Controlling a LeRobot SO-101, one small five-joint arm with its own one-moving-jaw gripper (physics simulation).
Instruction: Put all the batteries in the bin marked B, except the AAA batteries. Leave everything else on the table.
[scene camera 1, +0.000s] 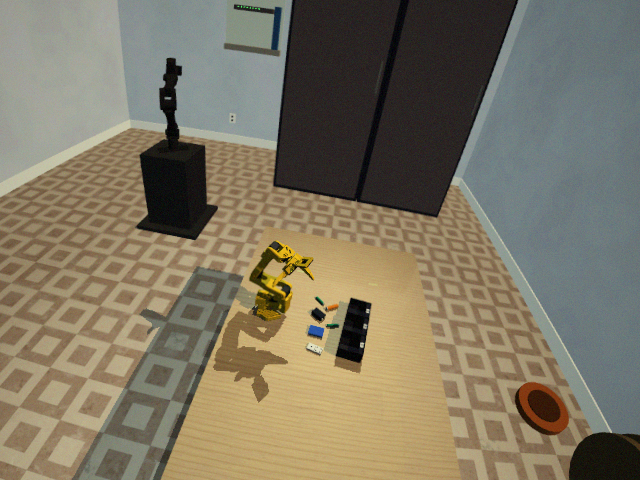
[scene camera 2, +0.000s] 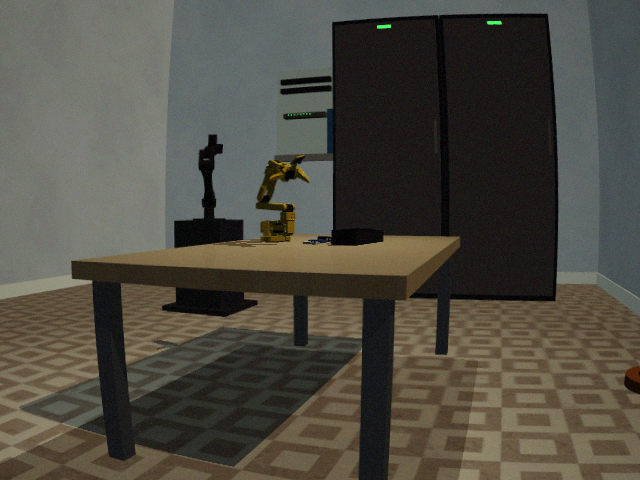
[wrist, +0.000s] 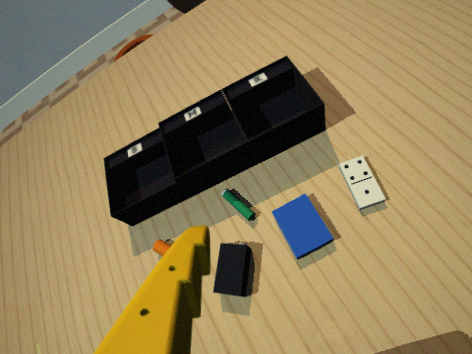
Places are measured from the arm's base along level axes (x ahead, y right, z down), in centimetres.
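Pixels of known places: hand, its tool point: (scene camera 1: 312, 279) (scene camera 2: 308, 181) (wrist: 208, 243); arm's base, origin of its link: (scene camera 1: 275, 310) (scene camera 2: 281, 240).
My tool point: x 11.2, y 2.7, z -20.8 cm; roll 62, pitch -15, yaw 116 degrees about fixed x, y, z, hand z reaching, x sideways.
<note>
Ahead of a thing's pixels: the offset from my tool point to its top centre. "spot": to the spot under its first point. Level surfaces: height alone.
My gripper (scene camera 1: 312, 269) (scene camera 2: 306, 169) is fully open and empty, high above the table; one notched jaw shows in the wrist view. A thin green battery @(dx +10.4, dy -0.4, dz +19.8 cm) (scene camera 1: 332, 325) (wrist: 239, 204) lies beside the black three-part bin @(dx +18.1, dy +0.4, dz +16.1 cm) (scene camera 1: 349, 355) (scene camera 2: 356, 237) (wrist: 280, 145). Another green battery @(dx +4.6, dy -11.4, dz +19.8 cm) (scene camera 1: 319, 300) lies nearer the arm and does not show in the wrist view. An orange battery @(dx +9.3, dy -8.9, dz +19.4 cm) (scene camera 1: 332, 306) (wrist: 161, 247) lies near the B end, partly hidden by the jaw in the wrist view. A black block battery @(dx +4.7, dy -4.0, dz +19.0 cm) (scene camera 1: 317, 314) (wrist: 233, 270) lies between the green ones. Compartment B @(spot: dx +20.0, dy -8.7, dz +20.1 cm) (wrist: 145, 180) is leftmost in the wrist view.
A blue box @(dx +4.7, dy +3.7, dz +19.8 cm) (scene camera 1: 315, 331) (wrist: 303, 226) and a white domino @(dx +5.0, dy +11.0, dz +20.0 cm) (scene camera 1: 314, 348) (wrist: 362, 182) lie on the wooden table @(dz +20.8 cm) (scene camera 1: 310, 423) (scene camera 2: 248, 263) (wrist: 400, 280). The bin's walls stand above the small things. A dark arm on a pedestal (scene camera 1: 174, 186) (scene camera 2: 208, 263) stands beyond the table.
</note>
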